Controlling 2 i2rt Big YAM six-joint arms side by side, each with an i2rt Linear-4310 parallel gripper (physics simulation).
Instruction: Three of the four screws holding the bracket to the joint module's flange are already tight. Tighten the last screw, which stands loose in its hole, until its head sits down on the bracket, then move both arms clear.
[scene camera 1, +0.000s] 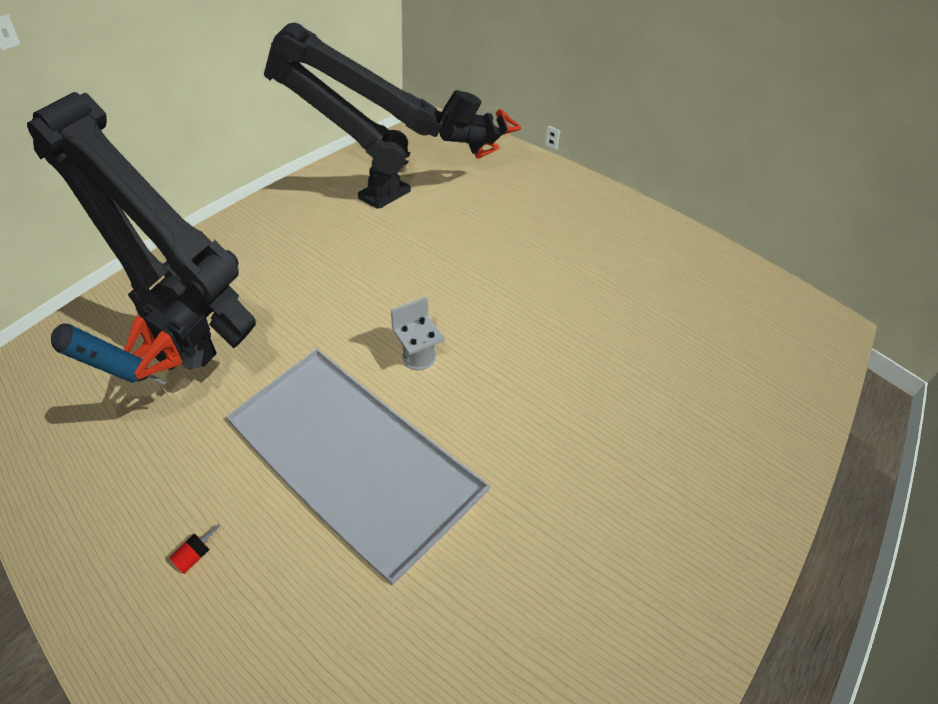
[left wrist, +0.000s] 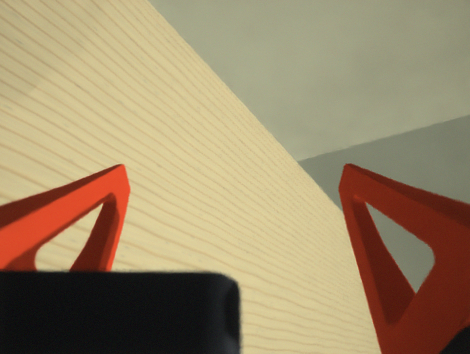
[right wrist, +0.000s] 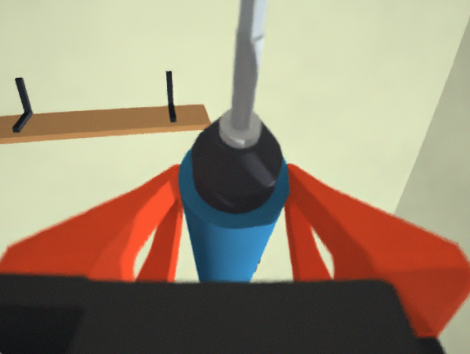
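Pixels of known places: left gripper, between the fingertips: (scene camera 1: 509, 137) (left wrist: 234, 176); right gripper, between the fingertips: (scene camera 1: 128, 370) (right wrist: 233, 177); left arm's base, origin of its link: (scene camera 1: 384, 194).
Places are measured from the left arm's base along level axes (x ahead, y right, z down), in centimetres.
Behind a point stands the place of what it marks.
Note:
The grey bracket (scene camera 1: 409, 311) {y 33.9, x 43.0, z -9.5 cm} sits on top of the joint module (scene camera 1: 418, 358) {y 36.8, x 47.8, z -3.0 cm}, which stands upright near the middle of the table. Four black screw heads (scene camera 1: 413, 341) {y 36.9, x 46.9, z -6.9 cm} show on its flat plate; which one stands higher cannot be told at this size. My right gripper (scene camera 1: 132, 365) {y 79.4, x 26.5, z -20.0 cm} (right wrist: 233, 177) {y 79.4, x 26.5, z -20.0 cm} is shut on the blue power screwdriver (scene camera 1: 98, 354) {y 82.1, x 29.1, z -28.0 cm} (right wrist: 225, 252) {y 77.9, x 26.0, z -22.7 cm}, above the table at the left of scene camera 1. The driver is tilted, its bit (right wrist: 245, 75) {y 76.0, x 25.8, z -14.9 cm} away from the bracket. My left gripper (scene camera 1: 503, 139) {y -27.4, x 18.9, z -13.7 cm} (left wrist: 234, 176) {y -27.4, x 18.9, z -13.7 cm} is open and empty, at the back, far from the bracket.
A grey shallow tray (scene camera 1: 348, 454) {y 58.2, x 51.8, z -0.4 cm} lies in front of the bracket. A small red and black screwdriver (scene camera 1: 187, 553) {y 89.2, x 48.2, z -3.3 cm} lies on the table at the lower left. In the right wrist view a wooden strip (right wrist: 100, 122) with black hooks is on the wall.

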